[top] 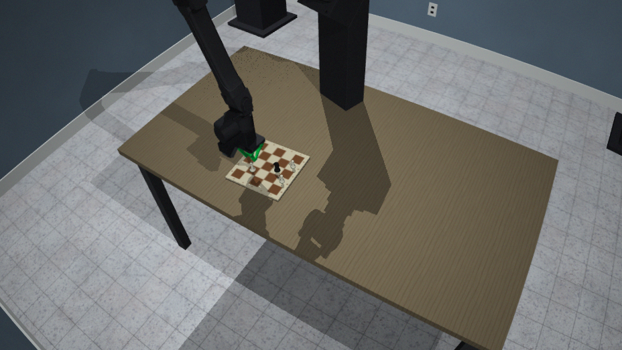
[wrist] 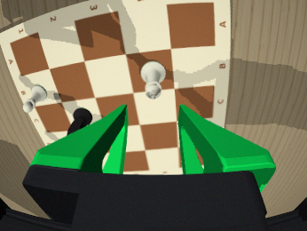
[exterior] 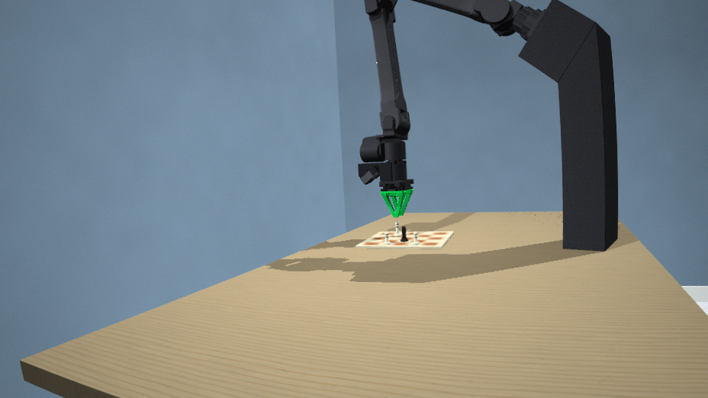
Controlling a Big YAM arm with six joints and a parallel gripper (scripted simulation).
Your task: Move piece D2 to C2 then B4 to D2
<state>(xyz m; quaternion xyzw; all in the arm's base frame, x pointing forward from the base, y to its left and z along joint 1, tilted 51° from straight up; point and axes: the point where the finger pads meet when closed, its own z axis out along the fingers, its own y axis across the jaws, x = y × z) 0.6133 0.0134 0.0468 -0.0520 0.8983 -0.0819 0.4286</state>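
Right now my hand is 4 cm above the white pawn. The rest, counted from my hand: black piece 5 cm behind, 7 cm to the left, 5 cm below; then chessboard 4 cm behind, 3 cm to the left, 7 cm below.
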